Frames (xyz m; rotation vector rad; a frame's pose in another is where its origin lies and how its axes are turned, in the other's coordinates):
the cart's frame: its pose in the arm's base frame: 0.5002 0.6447 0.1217 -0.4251 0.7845 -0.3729
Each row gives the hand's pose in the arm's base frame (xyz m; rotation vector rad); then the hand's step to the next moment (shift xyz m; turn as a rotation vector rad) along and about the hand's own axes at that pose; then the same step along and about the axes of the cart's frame.
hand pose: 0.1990 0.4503 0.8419 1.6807 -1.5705 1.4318
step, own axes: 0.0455 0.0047 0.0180 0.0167 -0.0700 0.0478
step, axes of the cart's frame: -0.0043 -0.0484 0.0073 0.0538 -0.0218 0.0640
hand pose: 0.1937 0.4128 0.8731 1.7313 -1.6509 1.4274
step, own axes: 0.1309 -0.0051 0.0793 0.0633 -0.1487 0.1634
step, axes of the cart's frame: 0.0256 -0.1486 0.0269 0.1600 -0.0963 0.1339
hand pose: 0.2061 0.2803 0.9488 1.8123 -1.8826 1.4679
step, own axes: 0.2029 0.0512 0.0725 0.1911 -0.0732 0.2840
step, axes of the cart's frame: 0.0119 -0.2170 -0.0427 0.2338 -0.2545 0.0558
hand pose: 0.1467 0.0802 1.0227 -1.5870 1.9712 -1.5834
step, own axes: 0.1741 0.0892 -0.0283 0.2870 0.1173 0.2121
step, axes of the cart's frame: -0.0486 -0.1454 -0.1247 0.1690 -0.2973 -0.1555
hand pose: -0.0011 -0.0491 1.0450 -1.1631 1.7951 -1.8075
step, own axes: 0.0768 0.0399 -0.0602 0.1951 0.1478 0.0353
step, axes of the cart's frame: -0.0530 -0.0326 -0.0851 0.0494 -0.1405 -0.1974
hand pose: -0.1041 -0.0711 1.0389 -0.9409 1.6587 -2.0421
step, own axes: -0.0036 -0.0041 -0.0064 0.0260 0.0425 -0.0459
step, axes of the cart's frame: -0.0059 0.0055 0.0024 -0.0166 0.0148 -0.0640
